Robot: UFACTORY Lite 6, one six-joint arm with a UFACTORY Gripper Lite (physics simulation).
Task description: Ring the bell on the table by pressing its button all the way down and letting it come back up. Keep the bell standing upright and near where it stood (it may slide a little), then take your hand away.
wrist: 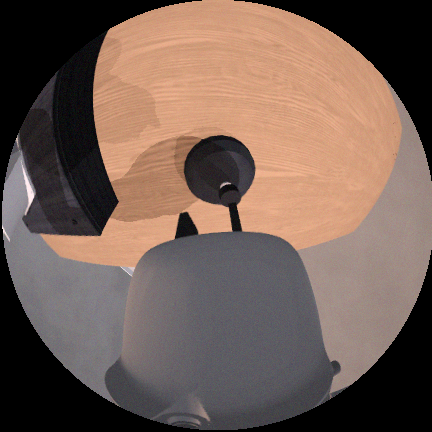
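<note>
The bell, a dark round dome, stands upright on the wooden table, near the middle of the wrist view. Its dark button shows at the dome's lower right, with a small pale part of the stem beside it. My gripper is open, its two dark fingers apart with nothing seen between them. The right finger's tip lies right at the lower edge of the button in this view; whether they touch I cannot tell. The finger bases are hidden behind the grey housing.
A large dark object with a black band stands at the left, over the table's left side. Dark shadows lie on the table left of the bell. The table's edge curves along the right and bottom, with grey floor beyond it.
</note>
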